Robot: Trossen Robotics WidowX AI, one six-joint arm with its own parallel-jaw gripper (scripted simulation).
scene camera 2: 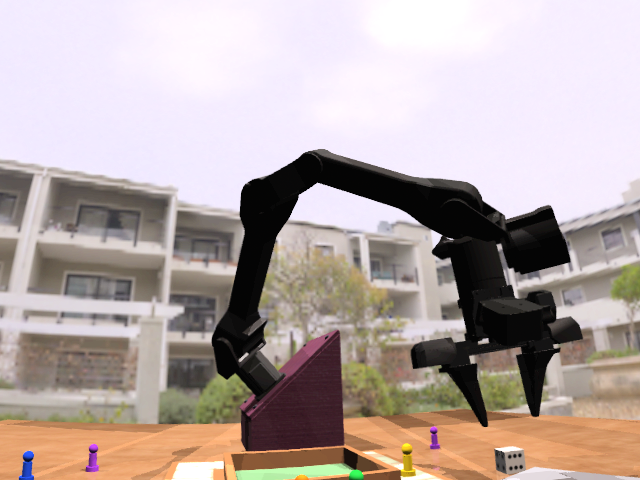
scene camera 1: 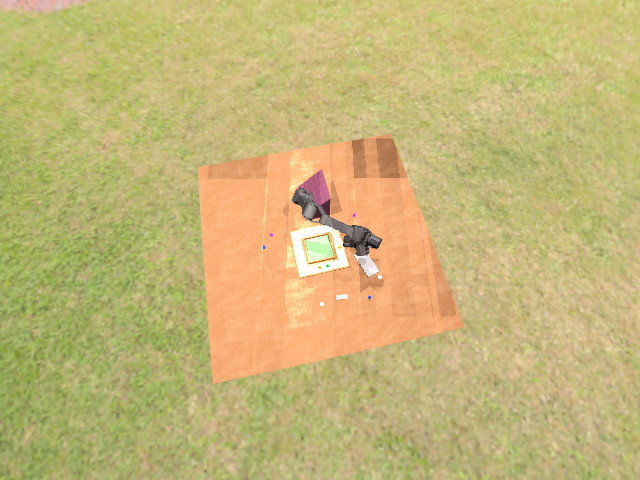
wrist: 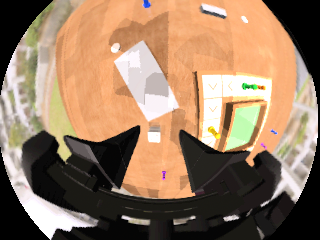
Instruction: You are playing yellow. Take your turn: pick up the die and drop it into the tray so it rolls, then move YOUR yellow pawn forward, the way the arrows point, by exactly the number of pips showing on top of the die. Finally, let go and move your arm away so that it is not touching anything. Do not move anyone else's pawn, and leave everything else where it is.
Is my gripper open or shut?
Open.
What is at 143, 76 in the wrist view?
A grey-white flat plate.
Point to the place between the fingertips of my gripper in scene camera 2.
510, 421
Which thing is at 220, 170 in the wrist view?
My gripper.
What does my gripper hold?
Nothing.
